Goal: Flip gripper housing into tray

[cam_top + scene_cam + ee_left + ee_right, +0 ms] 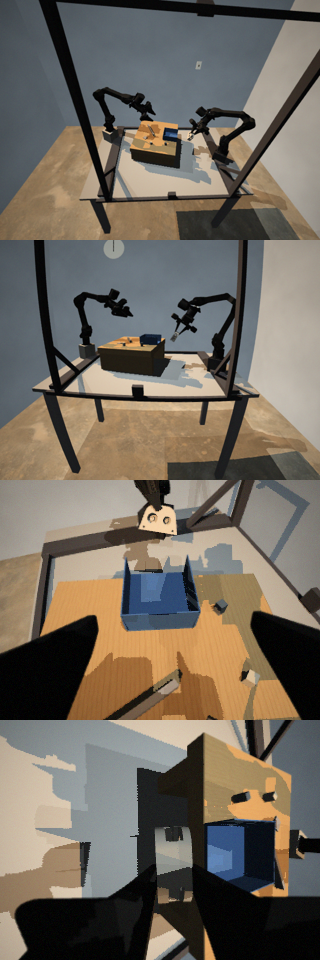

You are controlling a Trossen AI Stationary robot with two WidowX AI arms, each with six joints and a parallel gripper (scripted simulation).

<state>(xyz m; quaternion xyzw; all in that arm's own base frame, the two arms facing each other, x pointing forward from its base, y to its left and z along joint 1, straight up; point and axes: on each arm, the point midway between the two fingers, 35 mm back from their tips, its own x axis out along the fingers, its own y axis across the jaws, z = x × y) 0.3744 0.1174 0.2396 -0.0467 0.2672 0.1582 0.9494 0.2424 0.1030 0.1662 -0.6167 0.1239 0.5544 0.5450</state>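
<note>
The white gripper housing is 50 mm below my right hand, 20 mm to the left of it and 10 mm behind it. Round my right hand: grey rod 380 mm to the left, 90 mm below, 40 mm ahead; wooden block 310 mm to the left, 160 mm below, 10 mm behind; gripper housing half 40 mm to the left, 40 mm below, 10 mm behind.
</note>
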